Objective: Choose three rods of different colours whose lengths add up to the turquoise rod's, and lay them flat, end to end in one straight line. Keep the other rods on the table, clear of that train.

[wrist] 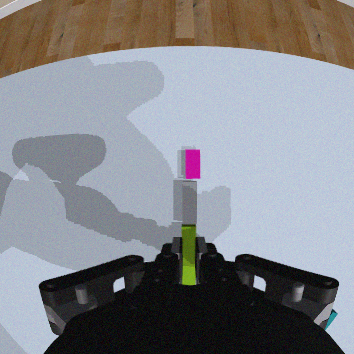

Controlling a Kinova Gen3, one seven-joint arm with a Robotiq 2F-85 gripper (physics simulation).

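Frame: origin at the arm's base, x right, y ahead, z up, level; millimetres.
Where they show: gripper, fingertip midpoint: (188,248).
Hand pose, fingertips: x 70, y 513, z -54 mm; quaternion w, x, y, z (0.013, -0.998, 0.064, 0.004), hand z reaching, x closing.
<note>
Each offset is from my fingertips to the top centre of the thing. Level surfaces: height alone.
A magenta rod @[dx +11, dy +61, dz +7 mm] (193,164) lies flat on the pale table, near the middle of the wrist view. A grey rod @[dx +5, dy +35, dz +7 mm] (189,204) lies just nearer than it, roughly in the same line and slightly left, with a narrow gap between them. My gripper (188,248) is shut on a lime green rod @[dx -1, dy -6, dz +8 mm] (188,257), which points lengthwise toward the grey rod. Its far end shows close to the grey rod's near end; its height above the table is hard to tell. A small piece of a turquoise thing @[dx +105, dy -139, dz +7 mm] (331,319) shows at the lower right, mostly hidden behind the gripper.
The pale table @[dz -3 mm] (280,135) has a curved far edge, with wooden floor (125,25) beyond it. Broad shadows of the arm fall across the left side and around the grey rod. The gripper body hides the near part of the table.
</note>
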